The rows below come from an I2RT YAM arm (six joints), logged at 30 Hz.
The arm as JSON. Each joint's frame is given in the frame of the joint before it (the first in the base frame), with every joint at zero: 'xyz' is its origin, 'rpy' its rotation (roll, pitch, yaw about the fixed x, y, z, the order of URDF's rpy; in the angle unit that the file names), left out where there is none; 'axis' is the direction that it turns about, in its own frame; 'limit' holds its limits. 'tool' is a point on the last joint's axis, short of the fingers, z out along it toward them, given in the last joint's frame.
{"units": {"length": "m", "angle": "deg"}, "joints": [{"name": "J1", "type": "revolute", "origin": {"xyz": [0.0, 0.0, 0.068], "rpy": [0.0, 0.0, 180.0]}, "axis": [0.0, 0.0, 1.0], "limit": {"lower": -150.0, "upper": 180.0}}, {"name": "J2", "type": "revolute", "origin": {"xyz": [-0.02, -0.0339, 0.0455], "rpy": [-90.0, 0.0, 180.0]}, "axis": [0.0, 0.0, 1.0], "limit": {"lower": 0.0, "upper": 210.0}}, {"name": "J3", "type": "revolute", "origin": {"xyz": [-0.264, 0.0, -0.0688], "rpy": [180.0, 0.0, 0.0]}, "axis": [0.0, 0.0, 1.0], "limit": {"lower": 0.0, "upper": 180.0}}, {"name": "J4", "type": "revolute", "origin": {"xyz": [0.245, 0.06, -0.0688], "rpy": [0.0, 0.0, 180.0]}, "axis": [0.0, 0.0, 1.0], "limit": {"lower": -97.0, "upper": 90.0}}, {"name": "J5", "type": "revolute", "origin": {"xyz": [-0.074, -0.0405, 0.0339], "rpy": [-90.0, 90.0, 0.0]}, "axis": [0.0, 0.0, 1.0], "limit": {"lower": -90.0, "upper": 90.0}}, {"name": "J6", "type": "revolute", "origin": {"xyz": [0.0, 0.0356, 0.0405], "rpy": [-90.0, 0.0, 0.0]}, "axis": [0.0, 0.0, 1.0], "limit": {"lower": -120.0, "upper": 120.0}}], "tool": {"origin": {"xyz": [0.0, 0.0, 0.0], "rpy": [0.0, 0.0, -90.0]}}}
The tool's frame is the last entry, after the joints.
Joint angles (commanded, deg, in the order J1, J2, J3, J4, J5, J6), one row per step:
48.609, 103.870, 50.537, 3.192, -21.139, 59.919
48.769, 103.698, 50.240, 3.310, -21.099, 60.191
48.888, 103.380, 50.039, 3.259, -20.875, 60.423
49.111, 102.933, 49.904, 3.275, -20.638, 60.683
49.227, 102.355, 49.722, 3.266, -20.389, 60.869
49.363, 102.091, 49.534, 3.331, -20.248, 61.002
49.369, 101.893, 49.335, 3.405, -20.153, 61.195
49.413, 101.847, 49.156, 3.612, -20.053, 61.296
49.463, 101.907, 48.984, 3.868, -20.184, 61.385
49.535, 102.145, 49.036, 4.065, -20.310, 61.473
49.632, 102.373, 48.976, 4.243, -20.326, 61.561
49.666, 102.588, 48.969, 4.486, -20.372, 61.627
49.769, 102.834, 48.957, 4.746, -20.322, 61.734
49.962, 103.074, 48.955, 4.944, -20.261, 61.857
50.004, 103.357, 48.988, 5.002, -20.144, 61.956
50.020, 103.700, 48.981, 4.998, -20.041, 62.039
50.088, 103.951, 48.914, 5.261, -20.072, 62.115
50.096, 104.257, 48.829, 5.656, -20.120, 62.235
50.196, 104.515, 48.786, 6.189, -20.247, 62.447
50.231, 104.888, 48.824, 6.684, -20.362, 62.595
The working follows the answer.
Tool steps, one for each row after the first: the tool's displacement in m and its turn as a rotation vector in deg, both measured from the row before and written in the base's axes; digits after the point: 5 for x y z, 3 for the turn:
-0.00147, -0.00025, -0.00025, 0.008, 0.168, -0.060
-0.00110, -0.00036, 0.00078, -0.035, -0.014, -0.191
-0.00135, 0.00028, 0.00189, 0.162, -0.173, -0.116
-0.00103, -0.00035, 0.00237, 0.193, -0.268, -0.178
-0.00107, -0.00012, 0.00067, 0.055, -0.081, -0.051
-0.00049, -0.00060, 0.00026, 0.035, 0.031, -0.193
-0.00046, -0.00022, -0.00034, 0.021, -0.036, -0.093
-0.00052, -0.00004, -0.00080, 0.095, 0.121, 0.073
-0.00003, 0.00073, -0.00083, 0.082, 0.126, 0.092
-0.00042, 0.00041, -0.00133, -0.064, 0.141, 0.045
0.00006, 0.00042, -0.00093, 0.047, 0.059, 0.017
-0.00021, 0.00066, -0.00113, -0.009, 0.044, -0.006
-0.00066, 0.00094, -0.00113, -0.047, 0.078, 0.066
0.00005, 0.00034, -0.00139, -0.191, 0.124, -0.105
0.00000, 0.00005, -0.00198, -0.311, 0.225, -0.110
-0.00026, 0.00035, -0.00139, -0.017, 0.106, 0.034
0.00009, 0.00022, -0.00162, 0.042, 0.108, -0.047
-0.00016, 0.00086, -0.00098, 0.267, 0.071, 0.031
0.00035, 0.00085, -0.00132, 0.197, 0.067, 0.004

Tool pose at each row, in the base's axes (x y z in m, rotation vector in deg; rounded; the steps above come from the unrounded poses):
0.21942, 0.26838, 0.12682, 5.016, 160.983, 64.806
0.21795, 0.26813, 0.12657, 5.200, 161.104, 64.851
0.21685, 0.26777, 0.12735, 5.455, 161.041, 64.758
0.21550, 0.26804, 0.12924, 5.528, 160.761, 64.916
0.21447, 0.26769, 0.13160, 5.633, 160.357, 65.079
0.21340, 0.26757, 0.13227, 5.660, 160.238, 65.124
0.21291, 0.26697, 0.13253, 5.950, 160.176, 65.139
0.21245, 0.26675, 0.13219, 6.059, 160.099, 65.138
0.21193, 0.26671, 0.13139, 6.040, 160.180, 65.320
0.21190, 0.26745, 0.13056, 5.995, 160.279, 65.490
0.21148, 0.26786, 0.12923, 6.012, 160.453, 65.447
0.21153, 0.26828, 0.12830, 6.027, 160.485, 65.533
0.21132, 0.26893, 0.12717, 6.061, 160.526, 65.531
0.21066, 0.26988, 0.12605, 6.012, 160.644, 65.499
0.21070, 0.27022, 0.12466, 6.216, 160.816, 65.239
0.21070, 0.27027, 0.12267, 6.477, 161.137, 64.834
0.21044, 0.27062, 0.12128, 6.492, 161.251, 64.844
0.21053, 0.27084, 0.11966, 6.626, 161.305, 64.921
0.21037, 0.27170, 0.11868, 6.647, 161.236, 65.325
0.21072, 0.27256, 0.11736, 6.698, 161.190, 65.623

